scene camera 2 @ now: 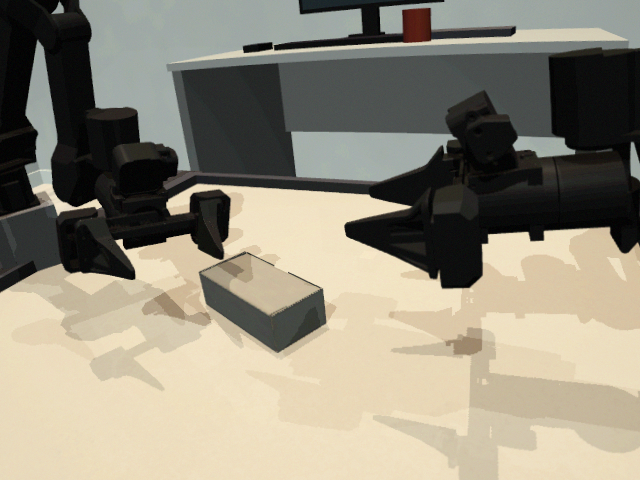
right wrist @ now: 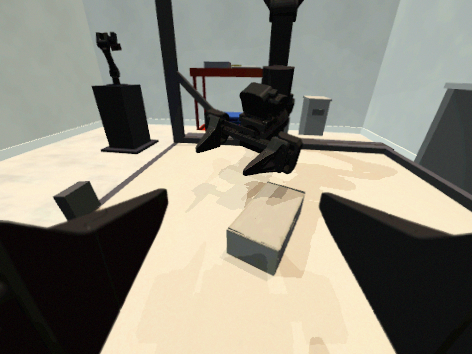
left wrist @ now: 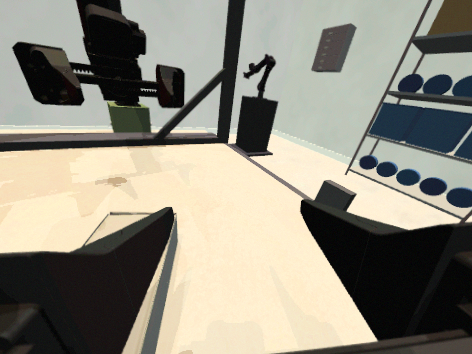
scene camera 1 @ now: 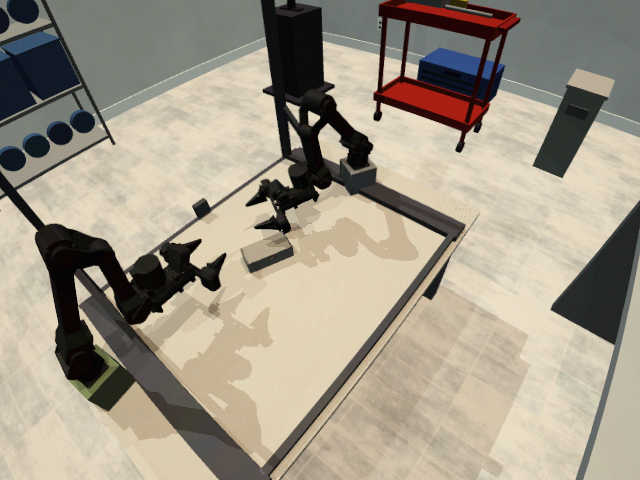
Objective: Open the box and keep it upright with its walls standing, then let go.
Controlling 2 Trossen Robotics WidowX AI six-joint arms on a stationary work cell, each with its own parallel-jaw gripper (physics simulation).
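Places are measured from the left arm's base along level axes (x ahead, y left, z up), in centimetres.
Pixels of known places: left gripper, between the fingertips: [scene camera 2: 180, 265] [right wrist: 218, 161] [left wrist: 238, 209] [scene camera 1: 249, 216]; right gripper, between the fingertips: [scene camera 2: 358, 209] [right wrist: 245, 197] [left wrist: 132, 96] [scene camera 1: 213, 246]; left arm's base, origin of its link: [scene camera 2: 17, 206] [scene camera 1: 358, 163]; right arm's base, origin of its link: [left wrist: 127, 104] [scene camera 1: 91, 370].
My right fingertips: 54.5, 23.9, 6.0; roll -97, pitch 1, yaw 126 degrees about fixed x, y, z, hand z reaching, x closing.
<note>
Ahead of a thing's pixels: the offset from my right fingertips to its top centre, as dx, dy, dz.
A closed, low rectangular box @(-14.0, -3.8, -11.0) [scene camera 1: 267, 253] [scene camera 2: 261, 284] [left wrist: 164, 285] [right wrist: 267, 215] lies flat on the table, with a pale beige top and dark grey sides. Its lid is down. My left gripper [scene camera 1: 252, 214] [scene camera 2: 176, 266] [left wrist: 238, 209] [right wrist: 218, 161] is open and empty, above the table by the box's far end as seen from the right wrist. In the left wrist view its left finger hides part of the box. My right gripper [scene camera 1: 212, 247] [scene camera 2: 359, 210] [right wrist: 245, 197] is open and empty, raised above the table and apart from the box.
A small dark block @(+2.2, -31.7, -9.9) [scene camera 1: 201, 208] [left wrist: 334, 196] [right wrist: 76, 200] stands at the table's edge. Dark rails [scene camera 1: 361, 348] border the table. A red cart [scene camera 1: 431, 108] and a shelf unit stand on the floor beyond. Shadows of both arms fall across the table.
</note>
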